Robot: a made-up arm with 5 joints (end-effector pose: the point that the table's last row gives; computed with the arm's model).
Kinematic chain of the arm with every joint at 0, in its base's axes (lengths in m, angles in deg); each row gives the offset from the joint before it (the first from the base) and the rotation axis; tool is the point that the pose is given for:
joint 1: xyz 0 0 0.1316 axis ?
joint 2: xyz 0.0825 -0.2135 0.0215 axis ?
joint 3: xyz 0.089 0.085 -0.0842 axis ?
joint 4: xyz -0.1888 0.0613 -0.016 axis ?
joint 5: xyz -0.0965 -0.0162 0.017 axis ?
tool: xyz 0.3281 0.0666 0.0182
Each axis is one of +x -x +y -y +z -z.
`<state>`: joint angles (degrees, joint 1 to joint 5).
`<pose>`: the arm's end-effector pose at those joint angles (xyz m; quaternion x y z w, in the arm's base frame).
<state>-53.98 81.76 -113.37 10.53 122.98</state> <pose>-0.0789 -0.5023 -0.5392 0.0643 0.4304 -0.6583 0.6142</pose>
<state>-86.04 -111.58 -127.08 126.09 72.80</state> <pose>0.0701 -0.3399 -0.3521 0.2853 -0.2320 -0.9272 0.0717</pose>
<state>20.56 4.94 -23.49 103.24 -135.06</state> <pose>-0.3288 -0.0916 -0.0927 -0.3002 0.6608 0.6874 0.0259</pose>
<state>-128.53 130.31 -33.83 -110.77 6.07</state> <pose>-0.1109 -0.3890 -0.0760 0.6479 0.4676 -0.5843 0.1421</pose>
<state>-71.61 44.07 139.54 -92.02 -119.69</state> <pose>0.3234 -0.6731 -0.0724 -0.8848 0.4009 -0.2347 0.0373</pose>
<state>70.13 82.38 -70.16 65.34 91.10</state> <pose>0.5809 -0.3344 0.3708 0.1379 -0.3956 -0.1457 0.8963</pose>
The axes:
joint 1: -y
joint 2: -x
joint 3: +z
joint 4: +x
joint 5: +y

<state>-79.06 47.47 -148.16 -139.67 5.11</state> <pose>-0.0704 -0.2879 -0.0337 0.6198 -0.5028 0.3681 0.4771</pose>
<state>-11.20 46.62 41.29 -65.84 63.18</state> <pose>0.1706 -0.4795 0.0272 -0.8516 0.2675 -0.0284 0.4500</pose>
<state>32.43 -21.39 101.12 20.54 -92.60</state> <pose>0.1195 -0.5104 0.4000 0.5838 -0.5289 0.5543 0.2687</pose>
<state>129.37 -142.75 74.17 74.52 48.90</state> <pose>-0.0604 -0.2337 -0.0706 0.4878 0.0935 -0.7634 0.4130</pose>
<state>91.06 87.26 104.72 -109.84 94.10</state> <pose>-0.1611 -0.2617 0.6147 0.7486 0.1574 0.6383 0.0866</pose>
